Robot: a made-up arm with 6 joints.
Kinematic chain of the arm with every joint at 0, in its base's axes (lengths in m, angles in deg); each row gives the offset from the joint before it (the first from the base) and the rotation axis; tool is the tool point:
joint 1: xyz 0 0 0.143 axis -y
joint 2: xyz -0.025 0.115 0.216 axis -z
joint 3: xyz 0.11 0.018 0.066 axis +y
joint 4: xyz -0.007 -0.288 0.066 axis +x
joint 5: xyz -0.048 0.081 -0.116 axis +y
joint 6: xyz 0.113 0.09 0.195 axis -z
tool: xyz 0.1 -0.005 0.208
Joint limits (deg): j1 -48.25..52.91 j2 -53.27..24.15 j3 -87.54..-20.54 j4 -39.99..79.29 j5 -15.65..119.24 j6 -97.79..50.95
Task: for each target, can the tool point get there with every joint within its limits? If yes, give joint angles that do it. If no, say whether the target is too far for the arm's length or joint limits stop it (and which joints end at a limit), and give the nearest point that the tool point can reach.
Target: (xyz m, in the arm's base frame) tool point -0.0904 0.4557 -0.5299
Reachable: no: joint limits stop it (at a limit: joint 1, joint 2, joint 3, joint 5) | nearest point 0.2169 0.3533 -0.2283 | short by 0.443 m
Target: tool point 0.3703 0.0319 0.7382
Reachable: yes | joints 1.28 2.08 -76.90 -2.81 84.65 -29.44
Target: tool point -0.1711 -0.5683 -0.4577
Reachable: no: joint limits stop it (at a limit: joint 1, joint 3, joint 5) | nearest point 0.1142 -0.4172 -0.0966 | short by 0.484 m
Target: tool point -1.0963 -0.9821 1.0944
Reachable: no: too far | nearest point -0.5211 -0.3762 0.5952 | short by 0.973 m
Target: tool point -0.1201 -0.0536 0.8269
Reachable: yes | joints 45.12 -2.59 -67.17 -9.60 77.13 27.19
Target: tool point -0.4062 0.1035 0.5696
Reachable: yes | joints 34.62 -11.88 -58.03 -5.11 5.89 -54.74
